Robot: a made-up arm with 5 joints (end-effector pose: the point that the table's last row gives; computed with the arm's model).
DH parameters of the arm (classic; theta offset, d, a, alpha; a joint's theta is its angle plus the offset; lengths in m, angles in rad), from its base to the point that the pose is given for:
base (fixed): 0 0 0 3.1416
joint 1: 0 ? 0.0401 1.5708
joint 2: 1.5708 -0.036 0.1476 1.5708
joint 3: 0 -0.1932 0.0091 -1.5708
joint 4: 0 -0.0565 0.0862 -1.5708
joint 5: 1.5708 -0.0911 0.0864 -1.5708
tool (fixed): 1.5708 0.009 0 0
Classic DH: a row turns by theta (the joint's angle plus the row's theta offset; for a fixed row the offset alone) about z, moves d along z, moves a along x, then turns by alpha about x.
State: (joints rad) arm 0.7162 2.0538 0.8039 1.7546 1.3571
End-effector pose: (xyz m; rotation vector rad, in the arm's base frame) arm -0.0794 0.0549 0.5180 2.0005 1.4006 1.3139
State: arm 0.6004 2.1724 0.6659 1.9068 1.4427
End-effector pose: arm -0.0521 0.0075 0.5398 2.1199 1.4492 1.6183
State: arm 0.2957 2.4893 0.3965 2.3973 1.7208
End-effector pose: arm 0.0947 -0.0720 0.5473 -2.0281 -0.8381 -1.3951
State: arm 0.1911 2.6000 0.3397 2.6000 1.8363
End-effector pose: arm 0.1582 -0.0739 0.5264 -2.0827 -0.6078 -1.1408
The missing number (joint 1, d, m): -0.2098
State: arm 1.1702 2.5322 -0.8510 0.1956 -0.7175
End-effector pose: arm -0.1995 -0.1462 0.4135 1.2831 2.3667 -0.2564
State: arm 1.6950 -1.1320 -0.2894 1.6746 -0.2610
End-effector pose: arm -0.2070 -0.0610 -0.1453 0.6046 0.2099 -2.0035
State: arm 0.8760 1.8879 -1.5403 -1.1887 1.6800
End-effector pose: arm 0.0210 0.0337 0.3934 -1.3959 -0.2285 0.9086
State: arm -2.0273 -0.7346 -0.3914 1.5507 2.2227
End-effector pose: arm 0.0452 0.0702 -0.1133 2.2042 1.6386 -1.2753
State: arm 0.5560 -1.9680 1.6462 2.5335 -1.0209
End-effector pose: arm 0.3066 -0.3009 -0.0179 0.0873 0.9391 0.3572
